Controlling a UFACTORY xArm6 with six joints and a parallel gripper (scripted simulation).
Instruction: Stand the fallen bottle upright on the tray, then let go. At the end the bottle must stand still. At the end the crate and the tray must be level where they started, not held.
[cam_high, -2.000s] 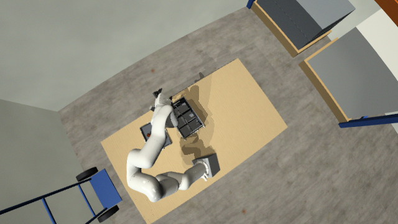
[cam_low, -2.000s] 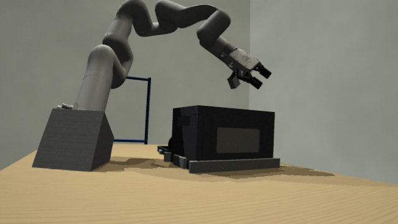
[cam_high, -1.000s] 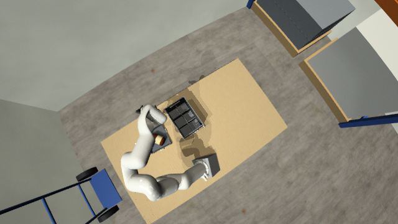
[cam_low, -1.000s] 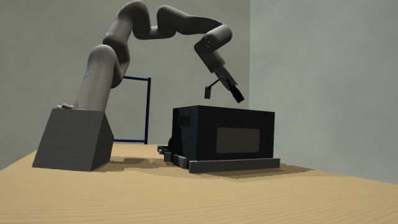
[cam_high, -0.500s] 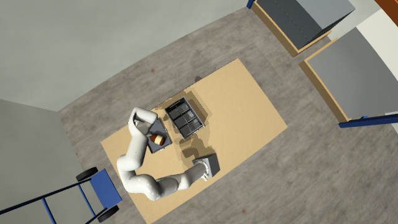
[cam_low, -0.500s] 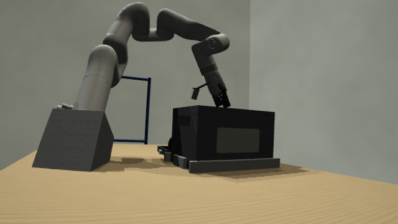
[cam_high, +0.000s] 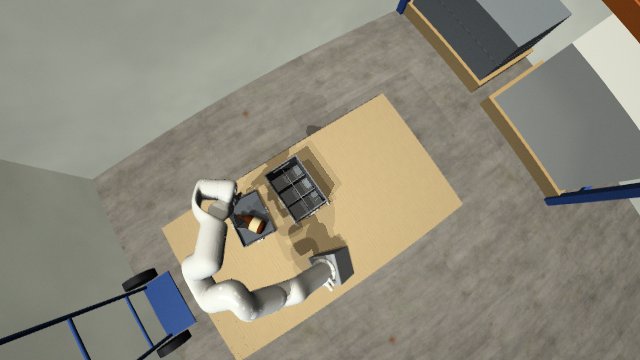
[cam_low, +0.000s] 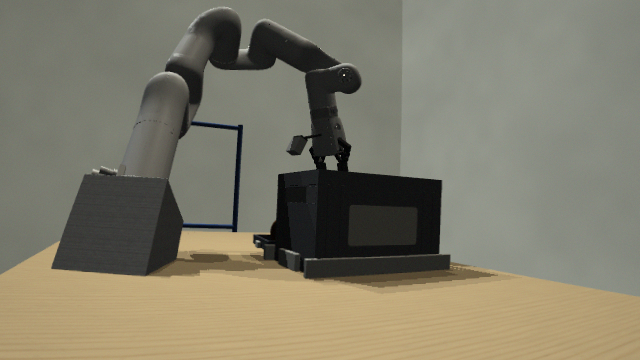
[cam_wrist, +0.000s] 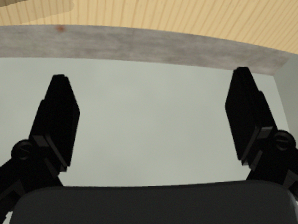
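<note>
Now: hand 10 cm past the brown bottle, 1 cm to the right of it and 16 cm above it. The rest, counted from my hand: dark tray (7 cm behind, 19 cm below); dark crate (12 cm behind, 29 cm to the right, 12 cm below).
</note>
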